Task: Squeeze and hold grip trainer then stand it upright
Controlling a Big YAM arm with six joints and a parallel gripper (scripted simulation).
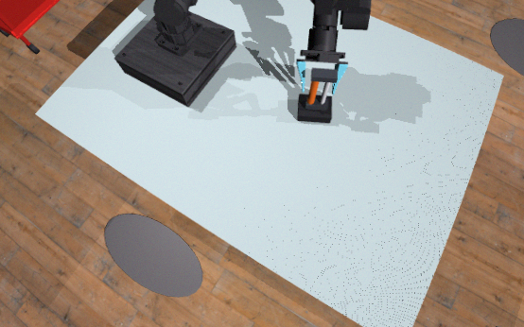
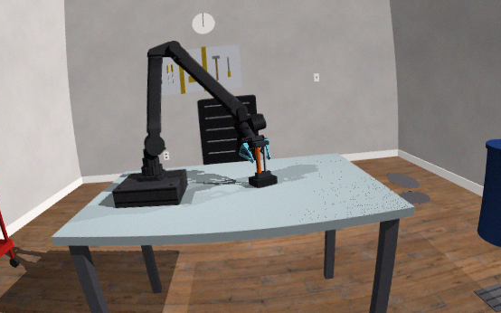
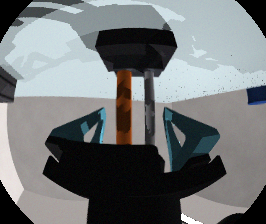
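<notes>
Now: hand 10 mm short of the grip trainer and 10 mm above it. Round my hand: thin grey bar 20 mm ahead, 10 mm to the left.
</notes>
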